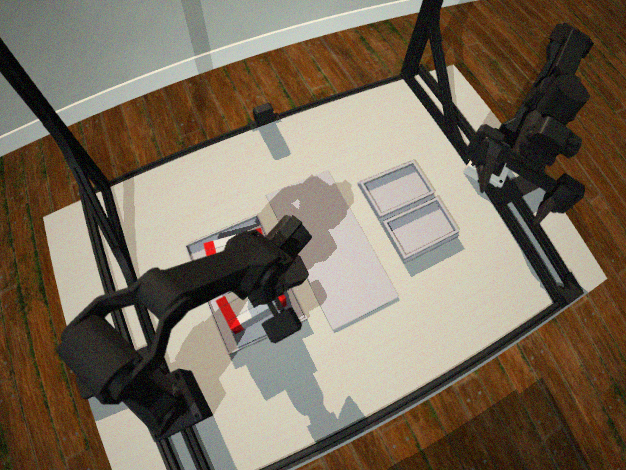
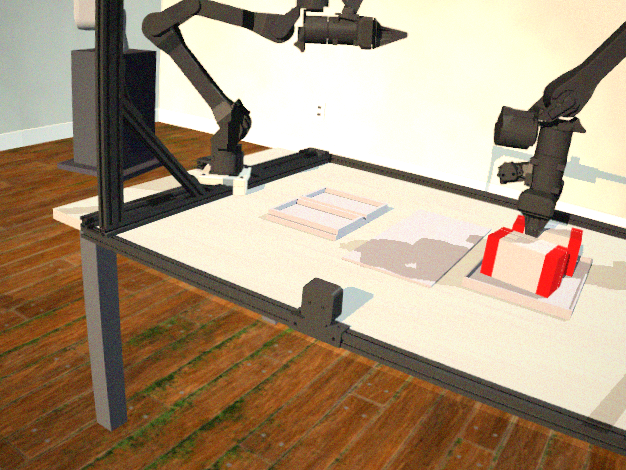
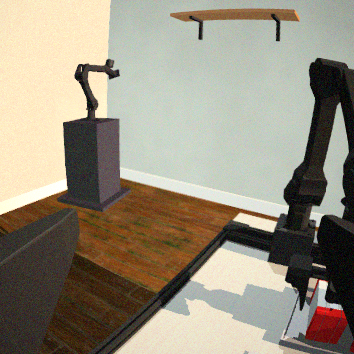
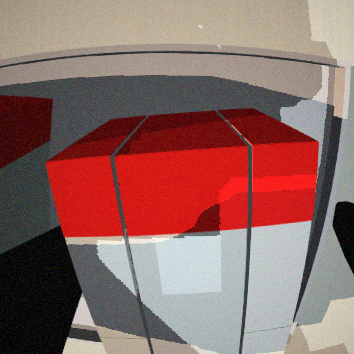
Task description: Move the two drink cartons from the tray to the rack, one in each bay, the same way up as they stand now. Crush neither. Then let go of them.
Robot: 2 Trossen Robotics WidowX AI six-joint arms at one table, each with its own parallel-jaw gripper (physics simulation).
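Note:
Two white drink cartons with red ends lie in the grey tray at the left of the table. My right gripper is open and sits low in the tray, one finger on each side of the near carton. I cannot tell whether the fingers touch it. My arm hides most of the far carton. The two-bay rack stands empty at the right. My left gripper is open and empty, high beside the table's right edge.
A pale flat mat lies between the tray and the rack. Black frame posts rise at the table corners. A small black block sits on the table's edge rail.

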